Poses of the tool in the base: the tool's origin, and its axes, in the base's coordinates. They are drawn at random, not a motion.
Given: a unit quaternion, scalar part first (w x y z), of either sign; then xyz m.
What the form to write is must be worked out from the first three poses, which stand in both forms.
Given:
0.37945 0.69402 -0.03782 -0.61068 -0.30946 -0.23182 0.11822
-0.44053 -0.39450 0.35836 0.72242 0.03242 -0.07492 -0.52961
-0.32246 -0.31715 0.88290 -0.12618 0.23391 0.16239 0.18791
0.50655 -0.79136 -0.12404 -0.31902 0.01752 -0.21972 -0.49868
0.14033 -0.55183 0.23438 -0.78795 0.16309 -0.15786 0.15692
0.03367 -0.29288 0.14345 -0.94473 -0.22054 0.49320 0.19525
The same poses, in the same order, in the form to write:
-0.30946 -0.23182 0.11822 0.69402 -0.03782 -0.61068 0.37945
0.03242 -0.07492 -0.52961 0.39450 -0.35836 -0.72242 0.44053
0.23391 0.16239 0.18791 0.31715 -0.88290 0.12618 0.32246
0.01752 -0.21972 -0.49868 -0.79136 -0.12404 -0.31902 0.50655
0.16309 -0.15786 0.15692 -0.55183 0.23438 -0.78795 0.14033
-0.22054 0.49320 0.19525 -0.29288 0.14345 -0.94473 0.03367

